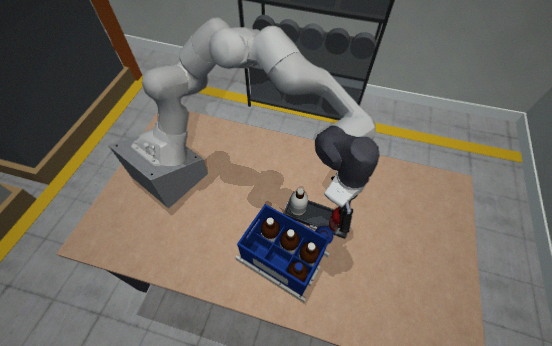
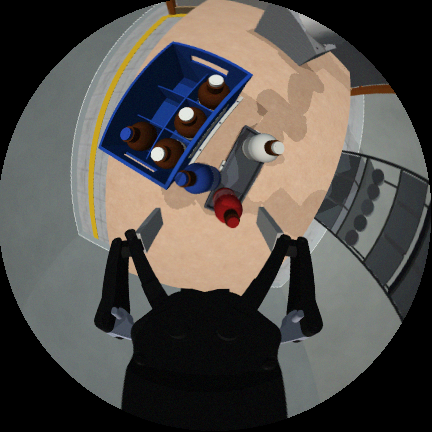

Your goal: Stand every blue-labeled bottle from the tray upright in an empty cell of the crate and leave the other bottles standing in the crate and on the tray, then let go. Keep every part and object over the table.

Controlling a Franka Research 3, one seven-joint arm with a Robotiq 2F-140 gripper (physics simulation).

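Observation:
The blue bottle (image 1: 325, 235) (image 2: 202, 178) is tilted between the blue crate (image 1: 296, 283) (image 2: 180, 60) and the dark tray (image 1: 316, 209) (image 2: 241, 167), its neck toward the crate's wall; its exact contacts are unclear. The white bottle (image 1: 298, 203) (image 2: 259, 147) and the red bottle (image 1: 335, 219) (image 2: 227, 206) stand at opposite ends of the tray. Three white-capped brown bottles fill the tray-side row, the middle one (image 1: 290, 240) (image 2: 188, 122) among them. A blue-capped brown bottle (image 1: 298, 271) (image 2: 141, 135) stands in a corner cell. Two cells are empty. My gripper (image 1: 345, 219) (image 2: 208, 215) is open and empty beside the red bottle.
A pale strip (image 1: 272, 280) runs along the crate's front base, and another pale strip (image 2: 220, 127) lies on its tray side. The grey robot base (image 1: 167, 182) stands at the table's back left. A rack (image 1: 381, 45) stands behind the table (image 1: 410, 240).

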